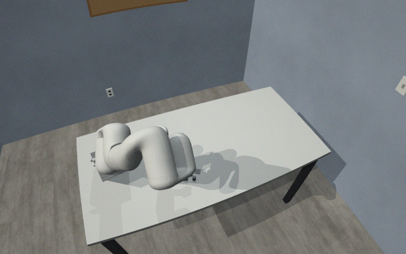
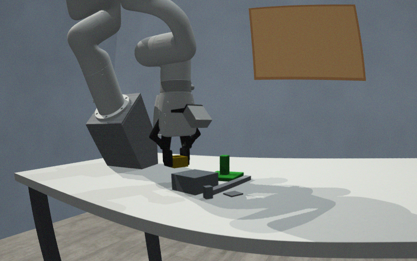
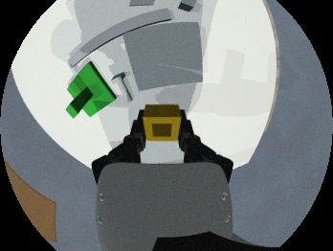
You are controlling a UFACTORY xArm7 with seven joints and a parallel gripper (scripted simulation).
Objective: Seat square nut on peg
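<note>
My gripper is now 7 cm short of the grey block, 5 cm above it and 3 cm to the left of it. Round my hand: small cube (13 cm ahead, 8 cm to the right, 5 cm below); then flat tile (17 cm ahead, 6 cm below, 3 cm to the right); then long bar (13 cm ahead, 6 cm below, 3 cm to the left).
</note>
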